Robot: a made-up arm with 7 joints.
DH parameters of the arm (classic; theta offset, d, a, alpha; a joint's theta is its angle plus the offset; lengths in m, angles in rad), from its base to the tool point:
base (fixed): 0 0.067 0 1.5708
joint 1: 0 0.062 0.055 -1.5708
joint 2: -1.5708 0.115 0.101 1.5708
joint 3: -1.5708 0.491 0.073 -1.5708
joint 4: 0 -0.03 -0.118 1.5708
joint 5: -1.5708 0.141 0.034 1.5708
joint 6: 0 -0.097 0.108 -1.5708
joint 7: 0 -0.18 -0.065 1.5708
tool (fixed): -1.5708 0.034 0 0
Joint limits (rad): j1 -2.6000..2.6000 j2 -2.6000..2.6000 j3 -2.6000..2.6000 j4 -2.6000..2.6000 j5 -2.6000..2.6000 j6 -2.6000..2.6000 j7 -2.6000..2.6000
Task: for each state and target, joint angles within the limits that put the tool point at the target. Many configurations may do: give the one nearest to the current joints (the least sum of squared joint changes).
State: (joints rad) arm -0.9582 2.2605 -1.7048 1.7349 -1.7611 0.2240 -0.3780
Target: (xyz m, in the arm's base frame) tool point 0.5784 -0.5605 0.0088
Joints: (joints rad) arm -0.5295 2.2610 -1.7131 1.7604 -1.6191 -0.0010 -0.4072
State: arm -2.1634 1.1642 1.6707 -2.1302 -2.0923 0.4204 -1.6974
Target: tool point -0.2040 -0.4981 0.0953
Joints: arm -2.5029 0.9306 1.2200 -2.4071 -1.7574 0.2570 -1.7041
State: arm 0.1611 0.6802 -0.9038 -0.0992 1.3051 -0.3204 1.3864
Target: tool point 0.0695 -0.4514 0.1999
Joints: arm 0.1471 1.3834 -0.8991 -0.3570 1.3888 -0.7963 1.4246
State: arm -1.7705 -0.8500 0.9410 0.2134 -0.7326 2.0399 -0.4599
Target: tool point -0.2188 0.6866 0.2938
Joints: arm -1.1375 -1.2195 1.0274 0.6179 -0.9256 2.2506 -0.5174
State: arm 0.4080 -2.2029 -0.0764 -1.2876 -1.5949 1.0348 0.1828
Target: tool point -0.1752 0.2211 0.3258
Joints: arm 0.6851 -1.9775 -0.2854 -1.0601 -1.8205 1.1584 0.2686
